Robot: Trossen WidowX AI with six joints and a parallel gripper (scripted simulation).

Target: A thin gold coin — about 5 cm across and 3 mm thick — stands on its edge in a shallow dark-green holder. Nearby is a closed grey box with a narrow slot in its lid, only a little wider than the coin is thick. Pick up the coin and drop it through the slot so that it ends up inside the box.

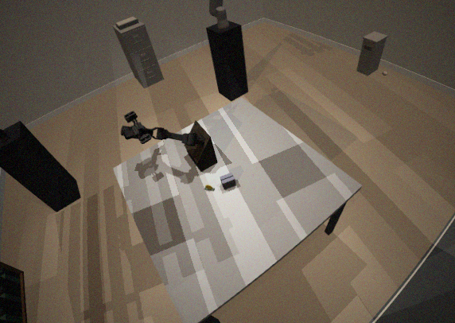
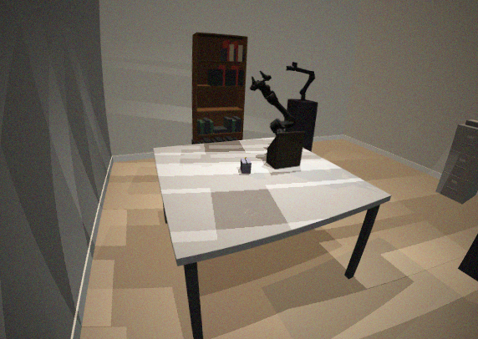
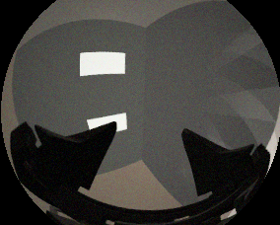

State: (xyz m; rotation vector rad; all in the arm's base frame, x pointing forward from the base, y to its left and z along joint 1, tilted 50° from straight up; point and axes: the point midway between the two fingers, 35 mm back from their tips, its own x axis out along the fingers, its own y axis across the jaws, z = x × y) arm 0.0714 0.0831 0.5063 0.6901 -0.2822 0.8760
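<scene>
Now: gripper tip 16 cm short of the gold coin, 20 cm to the right of it and 62 cm above it.
</scene>
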